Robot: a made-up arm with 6 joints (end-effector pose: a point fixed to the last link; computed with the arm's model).
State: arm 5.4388 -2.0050 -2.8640 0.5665 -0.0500 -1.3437
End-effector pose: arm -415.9 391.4 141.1 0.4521 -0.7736 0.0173 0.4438
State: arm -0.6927 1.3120 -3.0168 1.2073 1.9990 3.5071
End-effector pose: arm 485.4 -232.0 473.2 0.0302 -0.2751 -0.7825 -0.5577
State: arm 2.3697 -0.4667 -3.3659 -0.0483 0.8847 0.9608
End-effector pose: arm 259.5 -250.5 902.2 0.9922 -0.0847 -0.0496 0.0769
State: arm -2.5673 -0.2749 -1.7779 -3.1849 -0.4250 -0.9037
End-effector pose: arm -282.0 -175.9 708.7 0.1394 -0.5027 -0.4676 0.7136
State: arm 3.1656 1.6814 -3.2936 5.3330 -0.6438 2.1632
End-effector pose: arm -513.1 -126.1 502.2 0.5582 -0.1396 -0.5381 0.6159
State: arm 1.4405 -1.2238 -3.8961 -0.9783 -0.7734 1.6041
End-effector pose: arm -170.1 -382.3 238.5 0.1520 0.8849 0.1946 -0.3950
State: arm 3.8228 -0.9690 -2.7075 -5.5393 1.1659 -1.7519
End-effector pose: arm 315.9 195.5 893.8 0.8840 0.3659 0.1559 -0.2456
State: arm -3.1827 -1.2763 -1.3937 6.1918 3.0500 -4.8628
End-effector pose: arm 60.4 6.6 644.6 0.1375 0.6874 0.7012 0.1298
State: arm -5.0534 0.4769 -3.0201 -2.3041 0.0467 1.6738
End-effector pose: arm 56.9 346.7 901.8 0.2786 -0.1805 -0.2143 -0.9186
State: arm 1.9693 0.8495 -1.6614 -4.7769 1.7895 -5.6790
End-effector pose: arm -302.5 382.8 294.7 0.1441 0.6149 0.2647 -0.7287
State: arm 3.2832 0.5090 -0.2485 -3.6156 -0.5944 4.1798
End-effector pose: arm 5.9 64.4 235.4 0.3132 0.1748 0.8975 0.2566
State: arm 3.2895 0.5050 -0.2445 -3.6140 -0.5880 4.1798
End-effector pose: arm 6.2 64.2 235.0 0.3105 0.1731 0.8991 0.2553
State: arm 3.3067 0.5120 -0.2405 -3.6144 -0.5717 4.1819
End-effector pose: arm 7.5 64.4 233.3 0.3079 0.1662 0.9016 0.2544
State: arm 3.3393 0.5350 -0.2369 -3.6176 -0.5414 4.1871
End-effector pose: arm 10.0 65.2 229.9 0.3053 0.1517 0.9052 0.2539
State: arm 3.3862 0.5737 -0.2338 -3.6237 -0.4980 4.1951
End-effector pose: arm 13.8 66.9 225.1 0.3033 0.1303 0.9092 0.2538
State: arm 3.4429 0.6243 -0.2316 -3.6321 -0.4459 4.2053
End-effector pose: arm 18.7 69.8 219.7 0.3024 0.1043 0.9127 0.2541
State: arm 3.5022 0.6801 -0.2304 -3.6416 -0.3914 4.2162
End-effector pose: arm 24.0 73.6 214.4 0.3028 0.0774 0.9151 0.2547
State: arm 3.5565 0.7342 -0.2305 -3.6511 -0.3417 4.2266
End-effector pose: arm 28.9 77.9 210.0 0.3044 0.0530 0.9161 0.2557
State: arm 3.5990 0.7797 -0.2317 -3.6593 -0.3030 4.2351
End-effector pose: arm 32.9 82.0 206.9 0.3068 0.0340 0.9158 0.2570
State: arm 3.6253 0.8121 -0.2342 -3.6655 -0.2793 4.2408
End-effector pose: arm 35.5 84.9 205.1 0.3095 0.0221 0.9148 0.2585
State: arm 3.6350 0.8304 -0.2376 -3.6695 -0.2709 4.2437
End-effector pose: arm 36.8 86.4 204.3 0.3121 0.0170 0.9136 0.2600
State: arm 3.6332 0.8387 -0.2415 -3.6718 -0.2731 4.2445
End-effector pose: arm 37.0 86.8 204.2 0.3145 0.0167 0.9124 0.2615
